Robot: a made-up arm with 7 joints.
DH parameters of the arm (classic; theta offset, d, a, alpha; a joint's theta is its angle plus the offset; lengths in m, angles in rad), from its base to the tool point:
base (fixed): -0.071 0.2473 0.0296 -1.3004
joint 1: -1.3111 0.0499 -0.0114 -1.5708
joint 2: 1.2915 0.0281 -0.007 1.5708
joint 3: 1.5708 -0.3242 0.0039 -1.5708
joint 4: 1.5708 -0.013 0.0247 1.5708
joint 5: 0 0.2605 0.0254 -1.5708
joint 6: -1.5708 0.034 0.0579 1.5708
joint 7: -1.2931 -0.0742 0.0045 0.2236
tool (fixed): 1.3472 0.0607 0 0
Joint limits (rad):
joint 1: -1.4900..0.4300
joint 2: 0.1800..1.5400
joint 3: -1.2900..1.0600
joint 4: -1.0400..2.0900
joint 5: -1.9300..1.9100
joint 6: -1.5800..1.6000
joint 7: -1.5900..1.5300
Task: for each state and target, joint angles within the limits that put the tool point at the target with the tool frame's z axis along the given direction. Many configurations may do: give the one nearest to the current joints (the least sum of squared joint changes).
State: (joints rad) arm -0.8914 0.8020 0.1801 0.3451 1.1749 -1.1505 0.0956
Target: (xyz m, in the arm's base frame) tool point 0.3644 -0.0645 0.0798 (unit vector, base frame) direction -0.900 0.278 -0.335
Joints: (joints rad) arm -0.5427 0.2654 -0.4902 -0.3243 0.9616 -0.9327 -0.0613
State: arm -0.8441 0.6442 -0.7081 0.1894 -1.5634 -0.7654 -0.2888
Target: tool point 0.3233 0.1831 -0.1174 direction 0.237 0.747 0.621
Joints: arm -0.4552 1.0202 -0.8596 -0.0312 -1.9300 -0.3337 -0.4378
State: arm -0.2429 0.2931 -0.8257 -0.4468 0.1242 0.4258 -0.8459
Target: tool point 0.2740 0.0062 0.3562 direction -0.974 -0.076 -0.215
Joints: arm -1.0860 0.5074 -0.3378 -1.0332 0.4453 0.3611 -0.8557
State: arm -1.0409 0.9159 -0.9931 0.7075 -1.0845 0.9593 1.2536
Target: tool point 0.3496 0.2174 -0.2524 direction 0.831 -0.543 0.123
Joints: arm -0.6832 0.6425 -1.0553 0.7564 -1.0271 0.6553 1.2322
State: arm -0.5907 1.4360 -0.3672 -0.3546 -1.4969 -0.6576 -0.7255
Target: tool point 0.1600 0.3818 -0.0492 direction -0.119 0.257 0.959
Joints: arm 0.1759 1.4971 -0.6936 -0.1555 -1.5416 -1.0161 -0.6528
